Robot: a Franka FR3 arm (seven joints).
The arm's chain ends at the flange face. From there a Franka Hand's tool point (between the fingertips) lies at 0.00 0.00 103.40 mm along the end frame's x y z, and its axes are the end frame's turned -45 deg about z.
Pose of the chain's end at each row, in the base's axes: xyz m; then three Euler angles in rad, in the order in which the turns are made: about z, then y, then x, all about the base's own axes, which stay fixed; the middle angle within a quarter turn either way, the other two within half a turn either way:
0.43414, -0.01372, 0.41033, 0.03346, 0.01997, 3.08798
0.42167, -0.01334, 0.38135, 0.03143, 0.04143, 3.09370
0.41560, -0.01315, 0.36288, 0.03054, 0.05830, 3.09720
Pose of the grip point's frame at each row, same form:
0.43620, -0.01926, 0.30710, -0.75194, 0.01997, 3.08798
0.42595, -0.01829, 0.27816, -0.75397, 0.04143, 3.09370
0.42162, -0.01773, 0.25976, -0.75486, 0.05830, 3.09720

